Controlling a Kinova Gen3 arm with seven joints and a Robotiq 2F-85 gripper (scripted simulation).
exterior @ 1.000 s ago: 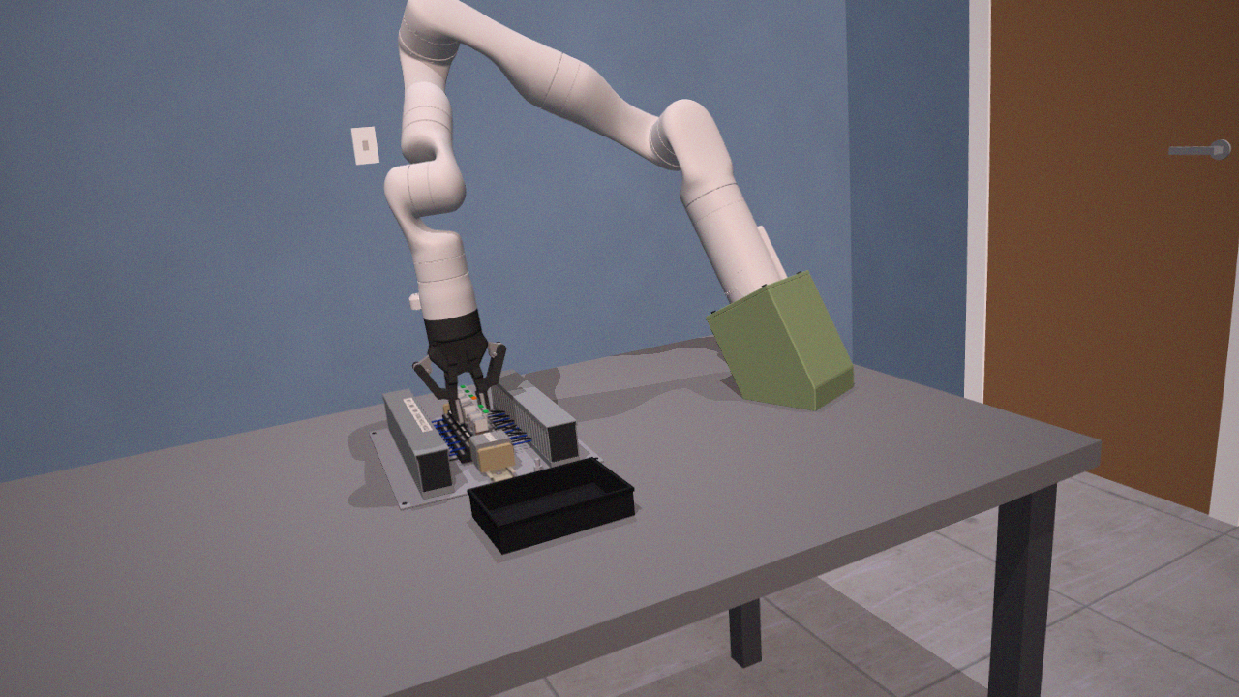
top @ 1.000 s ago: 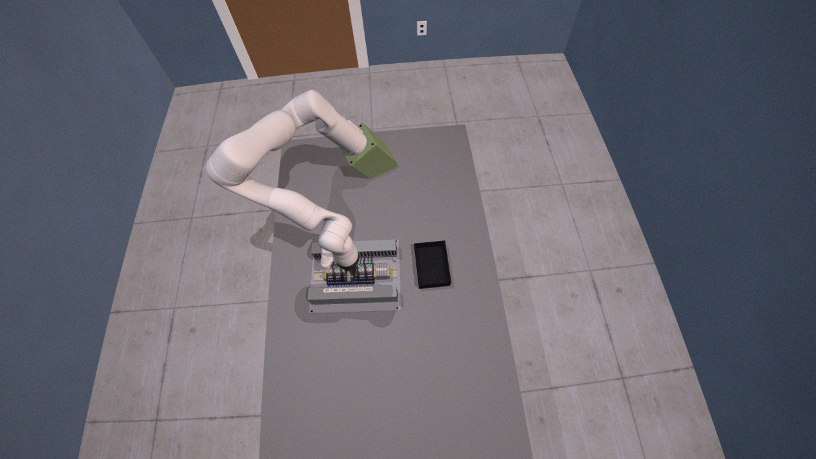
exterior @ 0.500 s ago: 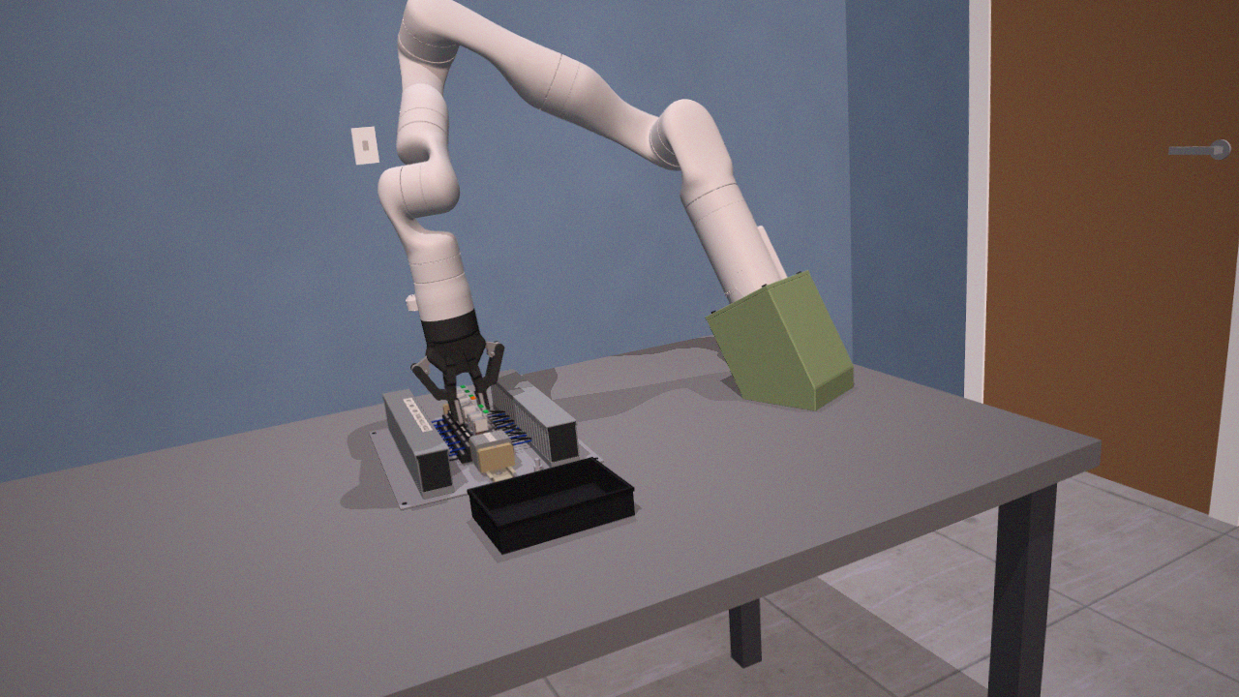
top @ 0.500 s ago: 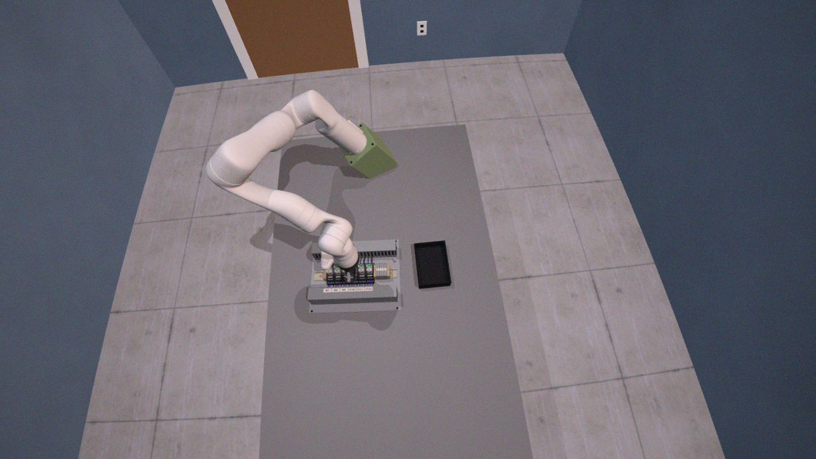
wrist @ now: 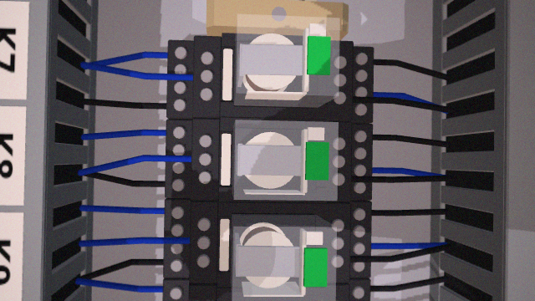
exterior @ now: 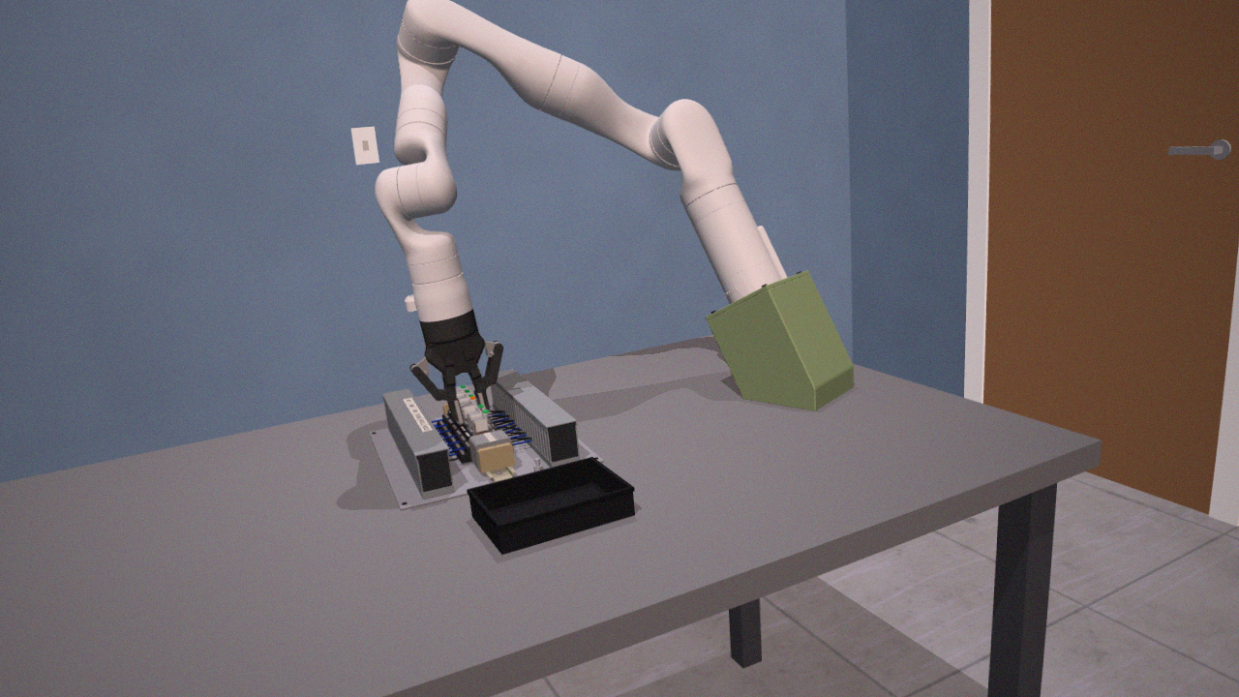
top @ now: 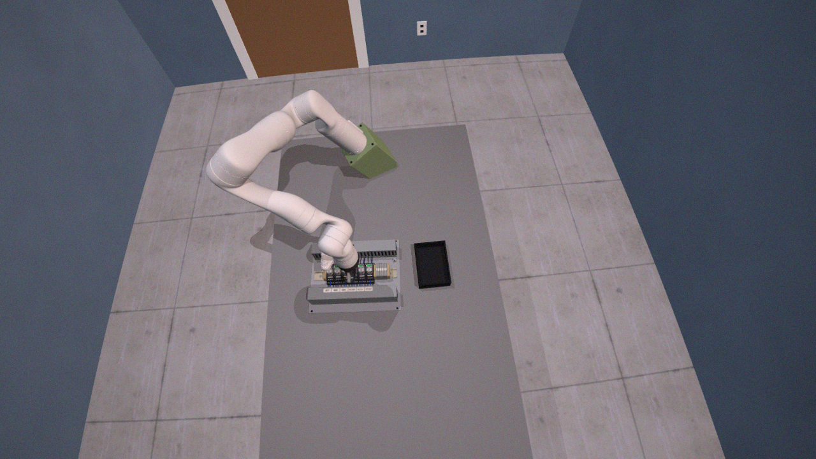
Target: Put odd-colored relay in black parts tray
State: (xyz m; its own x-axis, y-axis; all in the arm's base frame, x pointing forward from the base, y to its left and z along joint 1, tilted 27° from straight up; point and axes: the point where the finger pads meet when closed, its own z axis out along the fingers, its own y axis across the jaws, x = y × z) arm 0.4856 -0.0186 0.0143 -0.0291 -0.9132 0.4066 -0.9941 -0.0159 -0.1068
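The relay is 10 mm below my hand. The rest, counted from my hand: black parts tray (20 mm behind, 270 mm to the left, 40 mm below); relay panel (30 mm below).
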